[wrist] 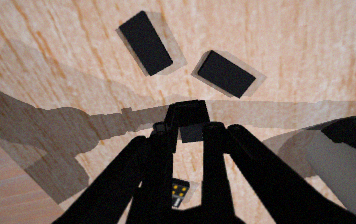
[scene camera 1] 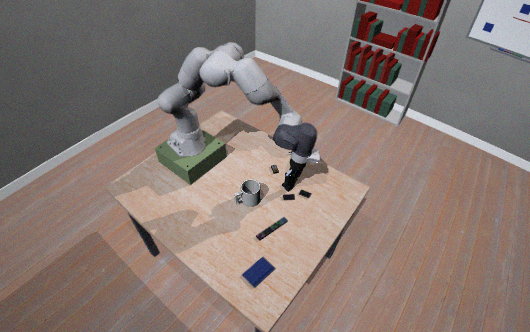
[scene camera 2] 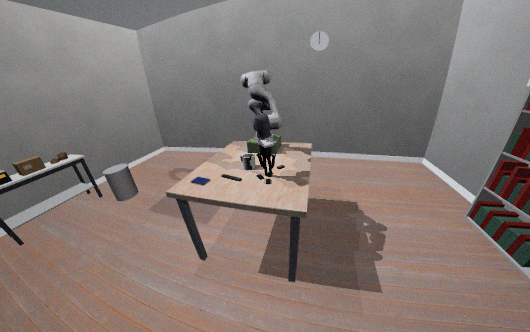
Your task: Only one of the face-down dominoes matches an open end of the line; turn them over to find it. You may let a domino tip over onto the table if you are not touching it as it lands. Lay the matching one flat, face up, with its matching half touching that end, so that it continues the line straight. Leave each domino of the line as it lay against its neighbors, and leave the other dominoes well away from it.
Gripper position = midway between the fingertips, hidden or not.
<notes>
In view: the gripper [wrist: 188,112] and a dark domino [wrist: 188,114].
</notes>
